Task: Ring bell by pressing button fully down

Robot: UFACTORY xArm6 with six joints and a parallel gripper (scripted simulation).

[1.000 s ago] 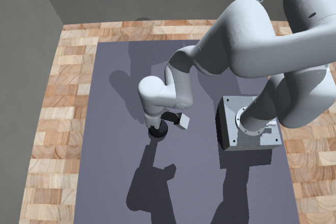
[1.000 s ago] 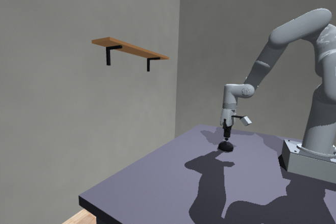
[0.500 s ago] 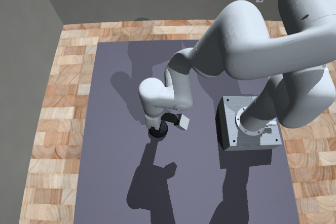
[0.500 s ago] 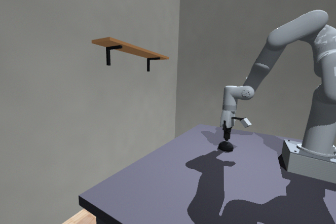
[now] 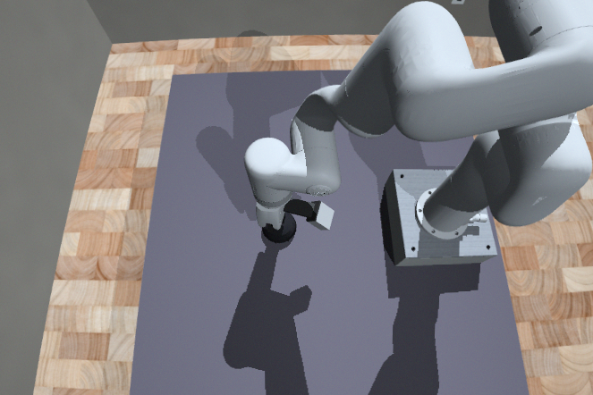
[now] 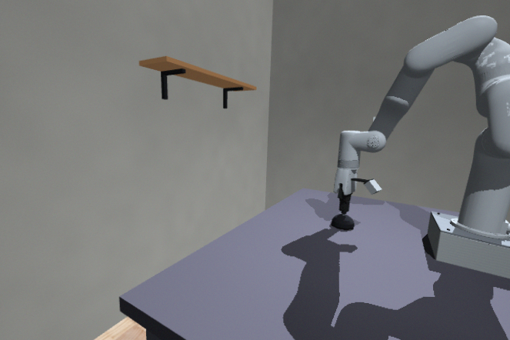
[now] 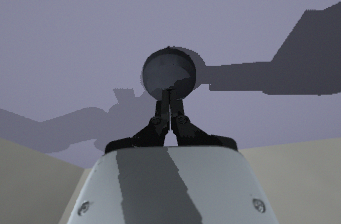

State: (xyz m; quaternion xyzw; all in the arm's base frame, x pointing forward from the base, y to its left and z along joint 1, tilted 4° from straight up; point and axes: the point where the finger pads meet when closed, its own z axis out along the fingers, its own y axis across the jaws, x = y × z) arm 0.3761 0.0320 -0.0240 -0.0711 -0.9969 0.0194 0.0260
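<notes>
The bell button is 3 cm below my hand. Also, from my hand: bell (4 cm below).
</notes>
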